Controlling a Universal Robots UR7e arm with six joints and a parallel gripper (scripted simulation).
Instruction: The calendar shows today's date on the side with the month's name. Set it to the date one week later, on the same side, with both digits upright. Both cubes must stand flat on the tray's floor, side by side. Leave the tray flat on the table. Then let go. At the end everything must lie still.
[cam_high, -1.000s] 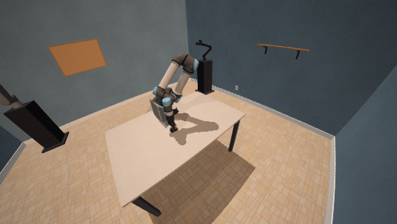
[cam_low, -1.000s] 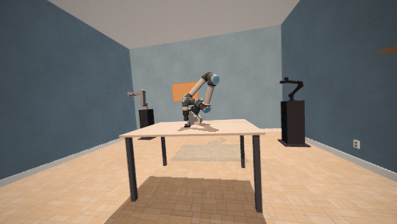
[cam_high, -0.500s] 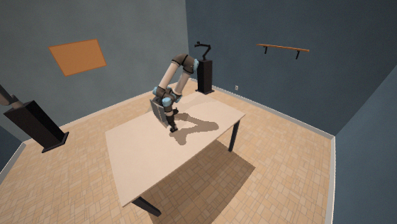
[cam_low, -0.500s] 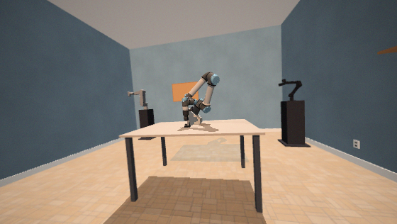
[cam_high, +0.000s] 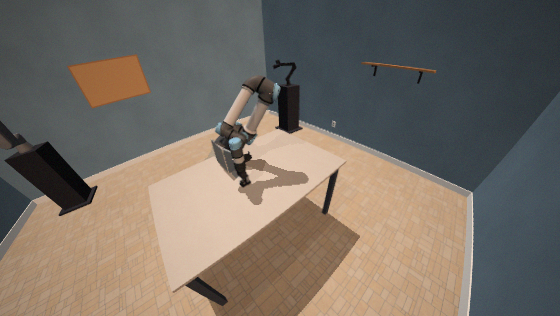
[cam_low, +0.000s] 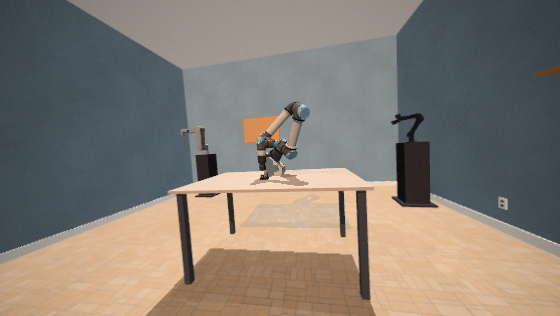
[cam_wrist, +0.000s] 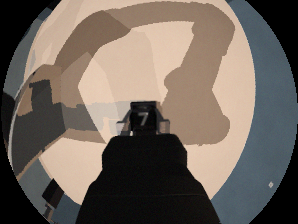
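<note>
My hand is 20 mm to the left of the calendar tray and 30 mm above it. From my hand the other things lie so: dark calendar cube 30 mm to the right, 10 mm below.
</note>
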